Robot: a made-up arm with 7 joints.
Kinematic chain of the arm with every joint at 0, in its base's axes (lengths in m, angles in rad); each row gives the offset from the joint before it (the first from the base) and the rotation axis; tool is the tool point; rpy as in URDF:
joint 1: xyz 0 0 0.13 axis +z
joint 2: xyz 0 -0.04 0.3 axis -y
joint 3: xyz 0 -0.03 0.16 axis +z
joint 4: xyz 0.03 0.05 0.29 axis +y
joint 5: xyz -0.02 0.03 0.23 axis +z
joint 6: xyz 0 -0.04 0.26 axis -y
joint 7: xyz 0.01 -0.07 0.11 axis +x
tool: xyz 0 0 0 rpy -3.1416 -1.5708 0
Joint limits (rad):
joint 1: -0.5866..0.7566
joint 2: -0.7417..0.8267
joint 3: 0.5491..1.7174
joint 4: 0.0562..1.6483
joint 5: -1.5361..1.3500
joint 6: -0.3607..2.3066
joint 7: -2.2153..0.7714
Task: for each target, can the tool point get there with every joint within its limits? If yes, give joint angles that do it. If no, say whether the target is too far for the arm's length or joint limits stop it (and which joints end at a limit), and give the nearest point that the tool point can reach.
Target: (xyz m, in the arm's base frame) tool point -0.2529 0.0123 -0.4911
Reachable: no: joint limits stop it (at a limit: joint 1, joint 2, joint 3, joint 4, joint 5, joint 6) | nearest point -0.6141 0.1333 0.4973 | short by 1.059 m
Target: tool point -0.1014 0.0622 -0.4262
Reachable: no: joint limits stop it (at a limit: joint 1, joint 2, joint 3, joint 4, joint 6) | nearest point 0.2101 0.6065 0.3247 | short by 0.978 m
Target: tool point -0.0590 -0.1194 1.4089
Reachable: yes | joints 0.5804 0.0760 1.4113 0.2587 -0.5295 1.4949 -0.4081
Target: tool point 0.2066 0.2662 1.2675
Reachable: yes | joints 0.4969 -0.2878 1.3875 0.6808 -0.0937 1.9608 -0.0500
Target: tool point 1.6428 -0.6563 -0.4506
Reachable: no: too far | nearest point 0.7359 -0.2079 0.4053 | short by 1.325 m
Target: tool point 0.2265 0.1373 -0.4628
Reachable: no: joint limits stop it (at a limit: joint 2, joint 3, joint 4, joint 6) | nearest point 0.5511 0.3340 0.3219 | short by 0.872 m
